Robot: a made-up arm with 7 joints.
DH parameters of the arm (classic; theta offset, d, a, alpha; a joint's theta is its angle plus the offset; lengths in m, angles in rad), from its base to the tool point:
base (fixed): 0 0 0 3.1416
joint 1: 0 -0.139 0.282 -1.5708
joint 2: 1.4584 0 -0.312 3.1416
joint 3: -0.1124 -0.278 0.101 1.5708
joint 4: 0 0.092 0.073 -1.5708
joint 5: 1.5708 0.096 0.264 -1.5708
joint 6: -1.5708 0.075 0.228 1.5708
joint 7: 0 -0.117 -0.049 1.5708
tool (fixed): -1.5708 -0.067 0 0
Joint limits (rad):
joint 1: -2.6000..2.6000
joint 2: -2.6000..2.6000
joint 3: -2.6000..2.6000
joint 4: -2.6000..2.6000
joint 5: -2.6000..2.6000
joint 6: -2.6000..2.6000
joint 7: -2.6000..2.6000
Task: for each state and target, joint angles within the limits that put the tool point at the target. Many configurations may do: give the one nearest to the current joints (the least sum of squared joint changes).
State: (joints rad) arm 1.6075 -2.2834 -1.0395 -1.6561 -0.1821 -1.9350 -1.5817
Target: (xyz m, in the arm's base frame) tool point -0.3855 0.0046 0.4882
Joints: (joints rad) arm 2.2947 -2.0739 -0.7849 -2.0211 -0.3335 -1.7707 -1.6135
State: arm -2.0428 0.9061 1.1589 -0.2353 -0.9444 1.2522 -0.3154
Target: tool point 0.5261 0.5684 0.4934
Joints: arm -1.4793 0.9626 0.7510 -0.4518 -1.2215 1.4111 -0.2309
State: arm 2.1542 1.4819 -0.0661 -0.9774 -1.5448 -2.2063 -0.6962
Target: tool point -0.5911 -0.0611 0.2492
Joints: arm 2.3536 1.8145 0.2704 -1.0611 -1.5674 -2.4906 -0.7145
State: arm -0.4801 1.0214 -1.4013 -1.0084 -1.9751 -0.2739 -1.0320
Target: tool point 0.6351 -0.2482 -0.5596
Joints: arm -0.5708 1.2680 -1.4612 -1.2384 -1.9823 -0.2600 -0.9887
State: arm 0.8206 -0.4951 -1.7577 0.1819 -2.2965 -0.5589 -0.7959
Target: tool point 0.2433 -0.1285 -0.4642
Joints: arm 1.2227 0.1352 -2.0608 0.4412 -2.5593 -0.6319 -0.7849
